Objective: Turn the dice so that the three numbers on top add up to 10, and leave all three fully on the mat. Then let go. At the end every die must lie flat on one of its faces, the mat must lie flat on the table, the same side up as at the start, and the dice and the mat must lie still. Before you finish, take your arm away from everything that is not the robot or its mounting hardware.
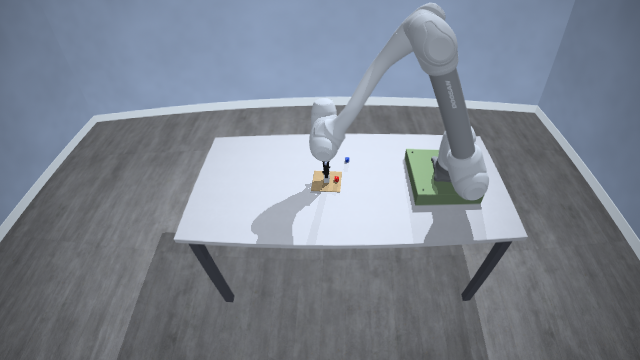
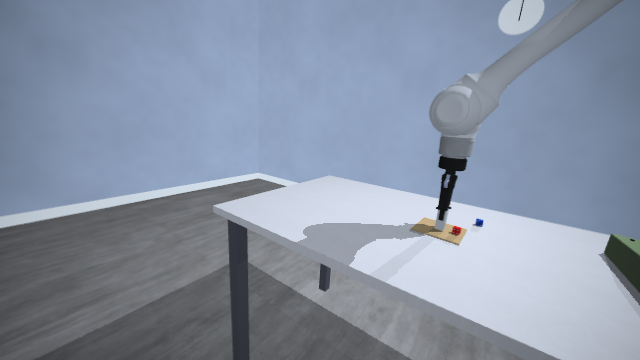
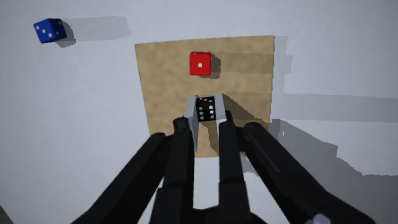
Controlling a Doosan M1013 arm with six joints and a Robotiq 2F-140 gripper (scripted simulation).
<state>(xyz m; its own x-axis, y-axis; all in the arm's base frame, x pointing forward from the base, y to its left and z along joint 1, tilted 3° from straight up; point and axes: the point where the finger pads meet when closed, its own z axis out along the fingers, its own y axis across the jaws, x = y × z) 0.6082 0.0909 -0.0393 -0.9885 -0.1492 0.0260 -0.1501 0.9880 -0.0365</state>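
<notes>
My hand is 2 cm above the black die. Round my hand: blue die 16 cm to the right, 8 cm behind, 3 cm below; tan mat 4 cm below; red die 5 cm behind, 3 cm below, 1 cm to the right.
</notes>
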